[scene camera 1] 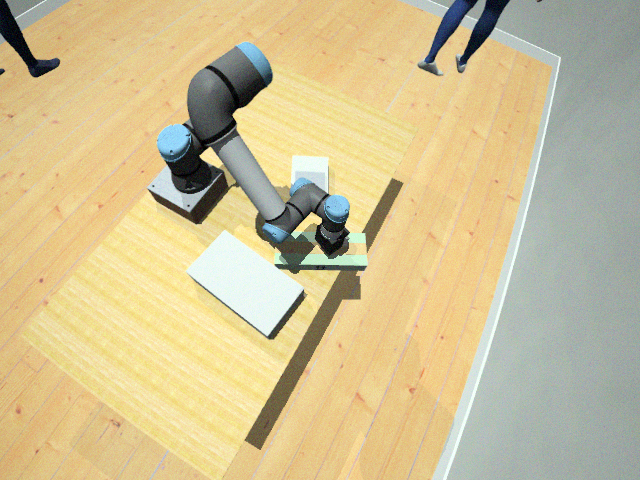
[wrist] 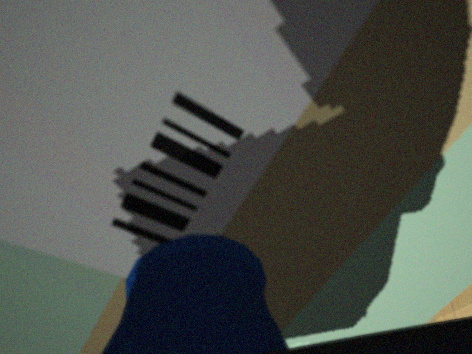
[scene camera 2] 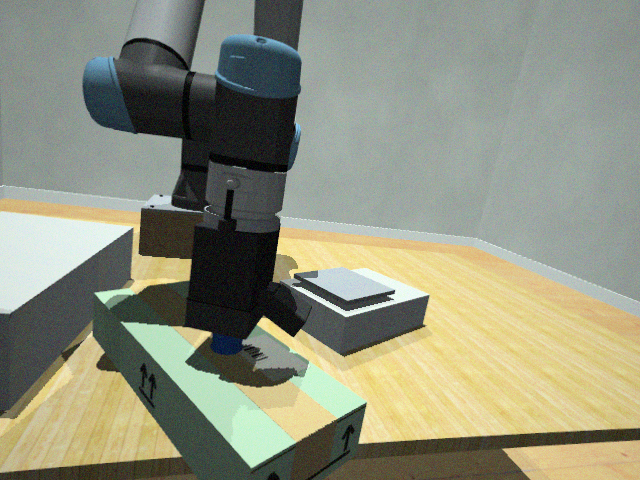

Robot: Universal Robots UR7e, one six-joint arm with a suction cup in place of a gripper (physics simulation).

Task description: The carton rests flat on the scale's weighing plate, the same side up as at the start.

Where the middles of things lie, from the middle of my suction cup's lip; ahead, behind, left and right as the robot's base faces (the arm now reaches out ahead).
Labels:
Now: the grey scale (scene camera 2: 350, 308) 23 cm behind my suction cup, 22 cm to the left of it and 3 cm below it. From my suction cup the other things lie so: large block (scene camera 2: 60, 263) 28 cm to the right, 16 cm behind, 2 cm below.

